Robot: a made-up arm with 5 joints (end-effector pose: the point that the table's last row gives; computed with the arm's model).
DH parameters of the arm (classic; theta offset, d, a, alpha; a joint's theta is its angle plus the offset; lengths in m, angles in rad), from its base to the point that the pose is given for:
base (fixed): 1.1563 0 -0.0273 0
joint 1: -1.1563 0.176 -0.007 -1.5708
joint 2: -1.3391 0 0.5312 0
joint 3: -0.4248 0 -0.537 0
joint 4: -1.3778 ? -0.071 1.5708
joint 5: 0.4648 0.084 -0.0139 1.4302
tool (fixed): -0.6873 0.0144 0 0
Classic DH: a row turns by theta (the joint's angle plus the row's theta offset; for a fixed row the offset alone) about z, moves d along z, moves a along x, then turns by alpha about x.
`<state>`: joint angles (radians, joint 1 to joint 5).
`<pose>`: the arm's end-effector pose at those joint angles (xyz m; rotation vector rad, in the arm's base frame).
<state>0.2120 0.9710 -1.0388 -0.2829 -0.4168</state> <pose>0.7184 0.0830 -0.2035 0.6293 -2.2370 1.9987</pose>
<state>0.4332 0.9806 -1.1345 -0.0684 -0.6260</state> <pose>0.7130 0.2604 -0.2073 -1.1684 1.9320 -2.0328</pose>
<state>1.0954 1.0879 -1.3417 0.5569 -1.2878</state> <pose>0.3844 0.6721 -0.2854 -2.1843 0.4109 -1.3680</pose>
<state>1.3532 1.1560 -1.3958 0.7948 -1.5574</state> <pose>0.1822 0.7228 -0.3353 -2.3711 -0.2111 -0.9591</pose>
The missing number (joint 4, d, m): -0.033
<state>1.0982 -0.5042 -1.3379 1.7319 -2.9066</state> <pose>0.1868 0.3330 0.8503 -1.3778 -0.9041 -0.2921</pose>
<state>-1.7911 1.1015 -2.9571 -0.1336 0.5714</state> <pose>-0.2888 -1.0264 0.6431 2.6533 0.5214 -1.0253</pose>
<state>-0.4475 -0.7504 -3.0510 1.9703 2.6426</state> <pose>-0.5659 0.2200 1.0674 -1.2560 -1.8104 -2.2106</pose>
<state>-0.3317 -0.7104 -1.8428 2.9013 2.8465</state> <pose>-0.0335 -0.0348 1.0419 -1.7930 0.0946 -0.5648</pose>
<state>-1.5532 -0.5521 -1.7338 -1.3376 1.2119</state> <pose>-0.0551 -0.0929 1.1541 0.8701 0.4171 -0.5545</pose>
